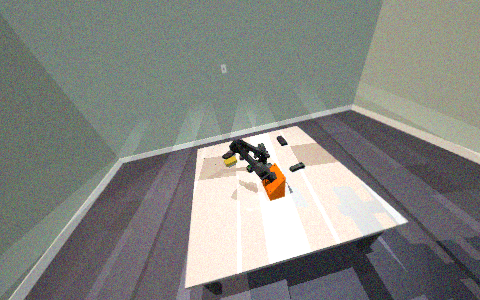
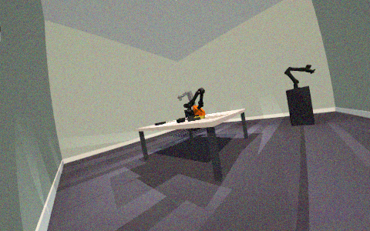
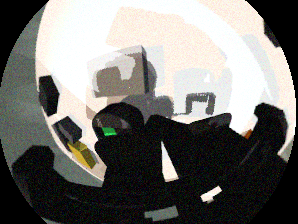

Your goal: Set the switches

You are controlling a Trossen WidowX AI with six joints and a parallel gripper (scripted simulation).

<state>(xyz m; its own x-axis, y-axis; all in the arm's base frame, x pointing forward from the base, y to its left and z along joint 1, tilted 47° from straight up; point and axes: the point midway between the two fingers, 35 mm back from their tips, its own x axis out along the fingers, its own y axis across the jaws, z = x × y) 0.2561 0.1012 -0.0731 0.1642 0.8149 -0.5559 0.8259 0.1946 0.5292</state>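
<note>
The grey box lies 7 cm ahead of my gripper tip and 3 cm to the right of it. Round my gripper tip: yellow block (28 cm to the left, 16 cm ahead).
</note>
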